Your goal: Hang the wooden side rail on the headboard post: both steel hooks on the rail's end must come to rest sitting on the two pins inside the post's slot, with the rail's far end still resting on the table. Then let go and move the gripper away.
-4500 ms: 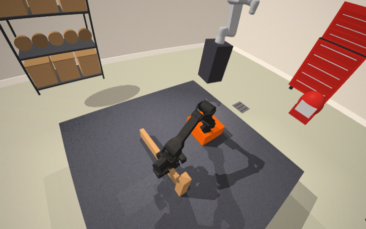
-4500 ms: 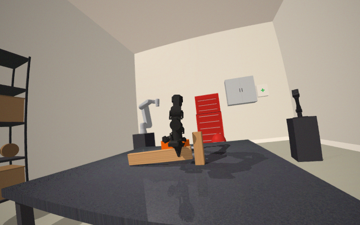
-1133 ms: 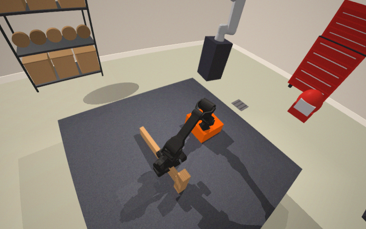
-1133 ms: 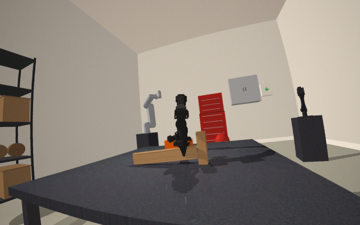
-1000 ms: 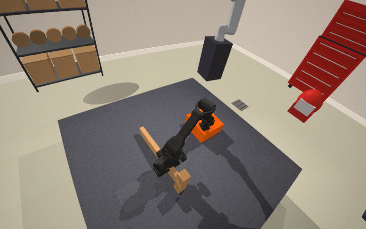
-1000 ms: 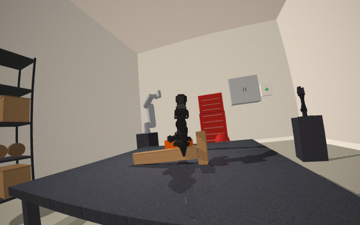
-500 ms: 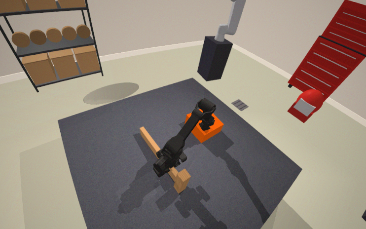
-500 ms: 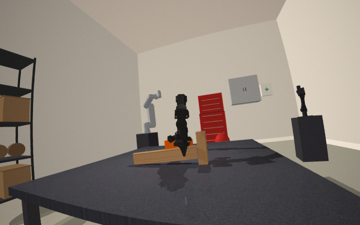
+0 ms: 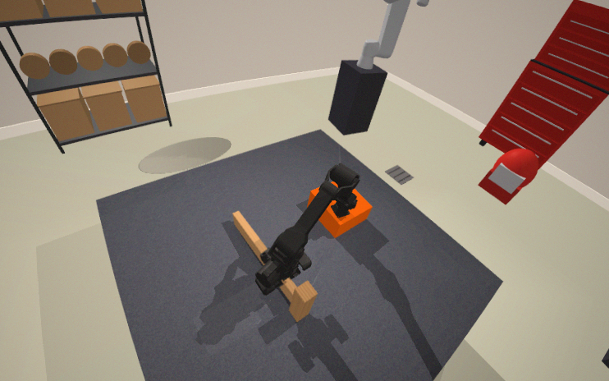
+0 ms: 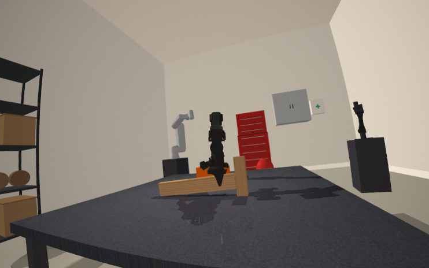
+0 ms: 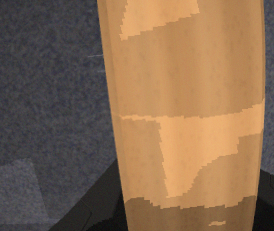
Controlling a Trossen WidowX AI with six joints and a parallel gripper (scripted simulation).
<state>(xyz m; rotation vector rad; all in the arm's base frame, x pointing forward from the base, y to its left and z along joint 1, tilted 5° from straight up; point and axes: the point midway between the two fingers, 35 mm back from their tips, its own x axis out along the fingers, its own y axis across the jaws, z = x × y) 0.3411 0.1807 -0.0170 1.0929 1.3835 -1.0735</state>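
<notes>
Right now my gripper tip is 2 cm past the upright headboard post, 10 cm to the right of it and 4 cm below it.
</notes>
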